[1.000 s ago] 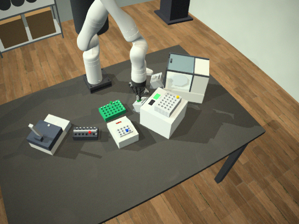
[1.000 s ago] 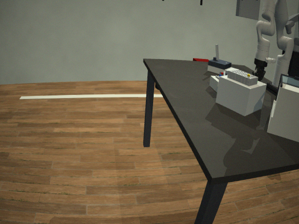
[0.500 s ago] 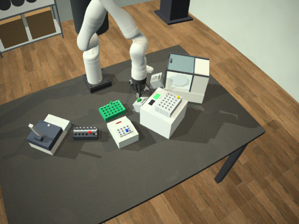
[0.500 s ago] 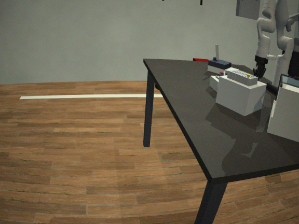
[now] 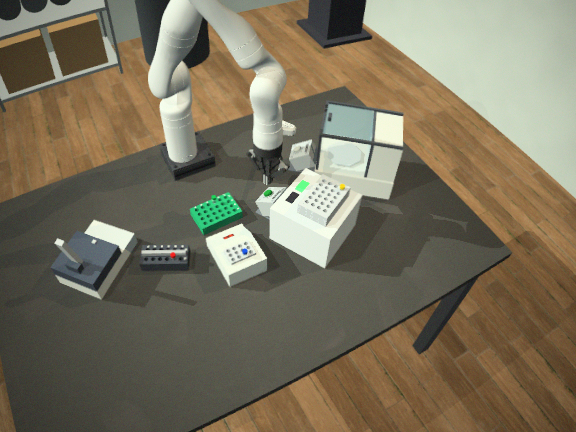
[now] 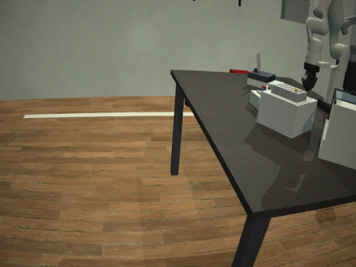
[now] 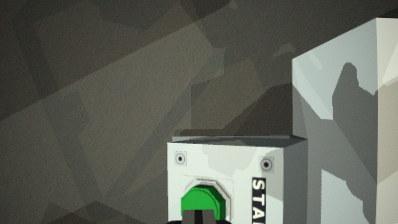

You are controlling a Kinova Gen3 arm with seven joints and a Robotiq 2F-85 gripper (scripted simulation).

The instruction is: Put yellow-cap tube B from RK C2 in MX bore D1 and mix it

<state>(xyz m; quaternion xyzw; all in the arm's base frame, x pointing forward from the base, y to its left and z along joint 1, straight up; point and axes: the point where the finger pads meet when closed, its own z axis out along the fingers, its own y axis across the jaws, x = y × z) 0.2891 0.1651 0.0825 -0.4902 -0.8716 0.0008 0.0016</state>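
Now: hand 60 mm above the green start key. From my hand the other things lie so: mixer shaking block (150 mm ahead, 90 mm to the left, 20 mm above); green-capped tube (140 mm to the right, 100 mm below, 60 mm behind); green rack RK (150 mm to the right, 110 mm below, 30 mm behind).
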